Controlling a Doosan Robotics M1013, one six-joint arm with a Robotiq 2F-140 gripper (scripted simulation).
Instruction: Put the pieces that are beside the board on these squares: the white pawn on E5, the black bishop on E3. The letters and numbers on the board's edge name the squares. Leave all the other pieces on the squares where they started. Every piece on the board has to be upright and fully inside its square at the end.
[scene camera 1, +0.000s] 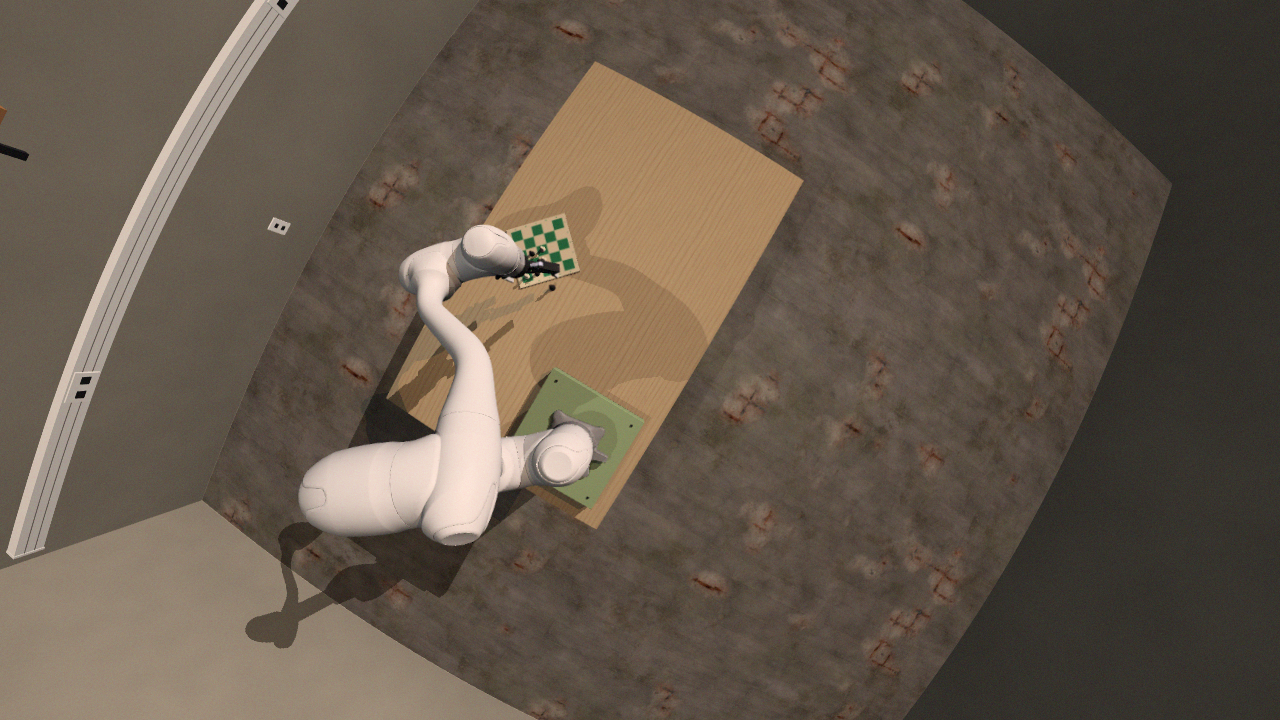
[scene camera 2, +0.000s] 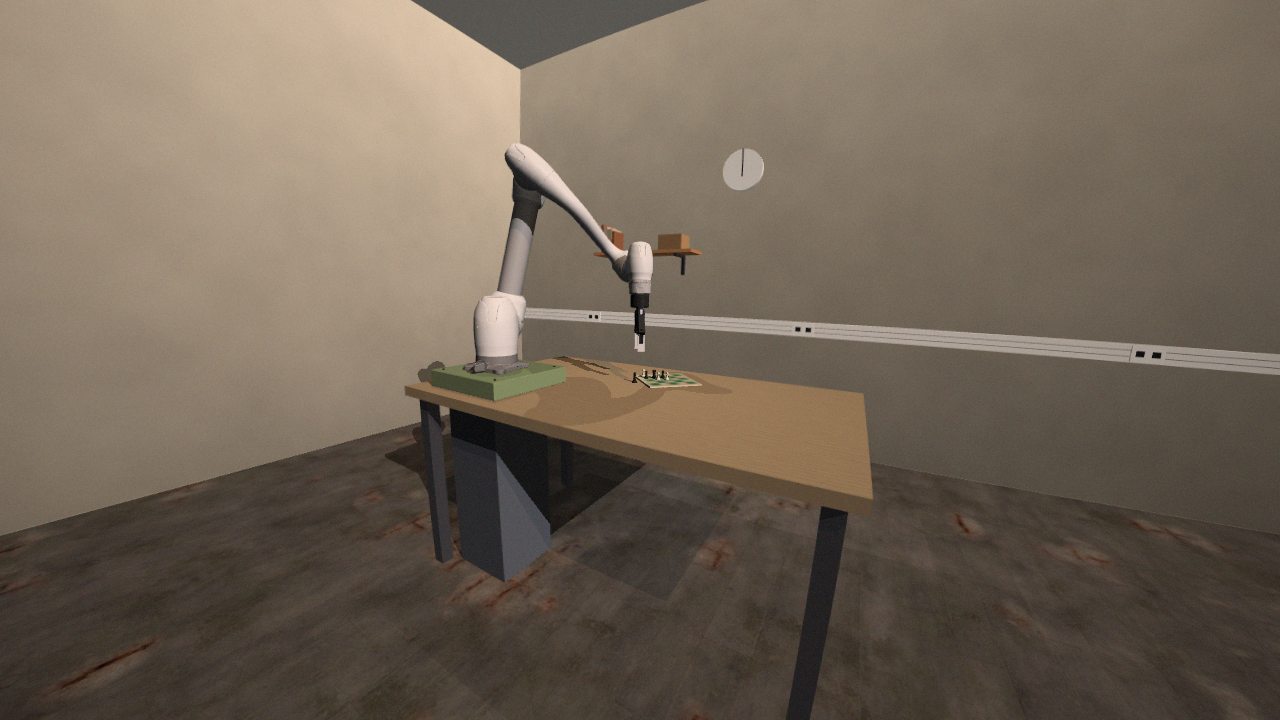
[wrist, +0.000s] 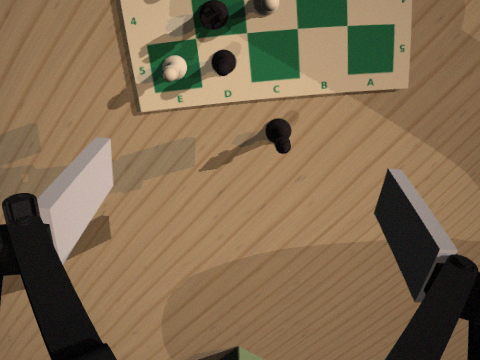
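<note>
My gripper (wrist: 247, 176) is there for me to see. There is a chessboard (scene camera 1: 553, 233) too, and I can also find the chessboard in the wrist view (wrist: 277, 56).
</note>
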